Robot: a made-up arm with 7 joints.
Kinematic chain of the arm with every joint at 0, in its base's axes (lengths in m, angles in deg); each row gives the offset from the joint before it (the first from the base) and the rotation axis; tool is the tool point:
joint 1: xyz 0 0 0.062 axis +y
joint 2: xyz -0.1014 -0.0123 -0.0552 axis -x
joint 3: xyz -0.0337 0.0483 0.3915 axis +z
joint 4: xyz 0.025 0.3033 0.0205 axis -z
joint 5: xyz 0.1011 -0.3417 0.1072 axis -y
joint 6: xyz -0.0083 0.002 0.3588 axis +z
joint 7: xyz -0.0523 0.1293 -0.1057 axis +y
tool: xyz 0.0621 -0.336 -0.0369
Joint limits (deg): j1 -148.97..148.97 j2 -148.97..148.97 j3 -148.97..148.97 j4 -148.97..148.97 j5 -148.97..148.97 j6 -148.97..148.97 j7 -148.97..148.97
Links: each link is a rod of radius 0.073 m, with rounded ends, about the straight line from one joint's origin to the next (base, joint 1, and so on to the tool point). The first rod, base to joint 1, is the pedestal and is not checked.
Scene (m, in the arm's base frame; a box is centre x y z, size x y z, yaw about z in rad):
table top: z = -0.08
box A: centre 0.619 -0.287 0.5 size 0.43 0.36 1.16 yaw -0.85
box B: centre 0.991 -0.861 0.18 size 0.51 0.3 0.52 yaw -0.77
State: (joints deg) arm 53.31 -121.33 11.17 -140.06 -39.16 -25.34 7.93
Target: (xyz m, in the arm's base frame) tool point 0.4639 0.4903 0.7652
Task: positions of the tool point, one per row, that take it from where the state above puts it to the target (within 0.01 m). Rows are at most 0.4 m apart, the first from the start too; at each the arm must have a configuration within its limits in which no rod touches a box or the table.
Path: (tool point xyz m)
1: 0.1672 -1.0574 0.5369
2: 0.0519 -0.9767 0.7346
3: -0.1108 -0.8782 0.8732
4: -0.3047 -0.7765 0.9395
5: -0.5098 -0.6853 0.9271
6: -0.2254 -0.5668 1.0698
7: 0.0253 -0.3331 1.1444
8: 0.2225 -0.0355 1.1207
9: 0.3646 0.2606 0.9885
10: 0.4639 0.4903 0.7651

